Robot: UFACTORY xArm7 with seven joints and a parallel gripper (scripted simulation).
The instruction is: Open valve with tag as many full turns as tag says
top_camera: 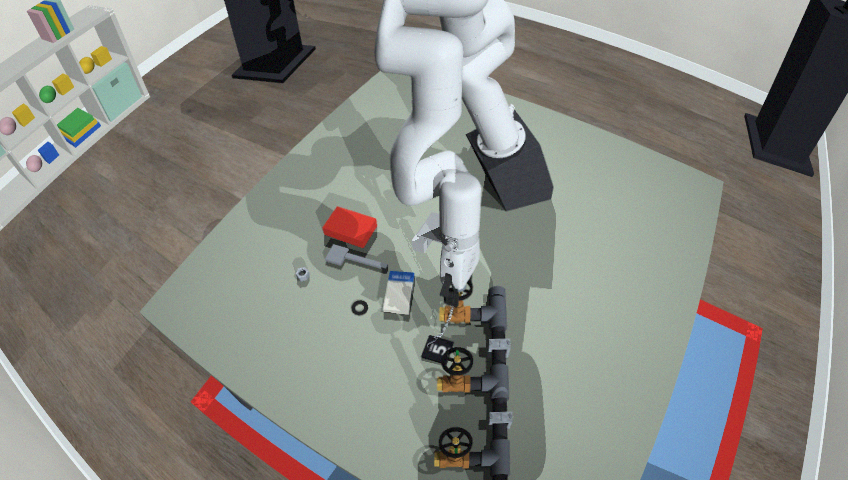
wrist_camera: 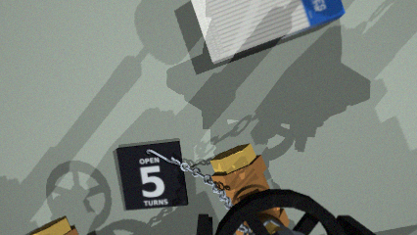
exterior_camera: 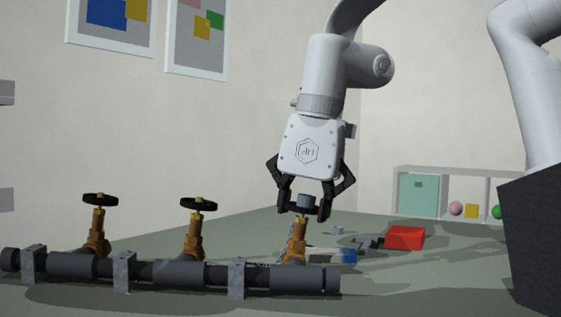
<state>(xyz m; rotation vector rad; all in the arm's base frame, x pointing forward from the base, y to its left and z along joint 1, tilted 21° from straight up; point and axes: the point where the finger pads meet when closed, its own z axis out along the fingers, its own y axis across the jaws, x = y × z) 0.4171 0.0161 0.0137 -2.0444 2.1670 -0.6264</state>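
My gripper is now 1 cm below the grey cap. Round my hand: black washer: 23 cm to the right, 12 cm below, 5 cm ahead; then blue box: 15 cm to the right, 11 cm below, 1 cm behind; then black tag: 12 cm below, 10 cm ahead, 2 cm to the right.
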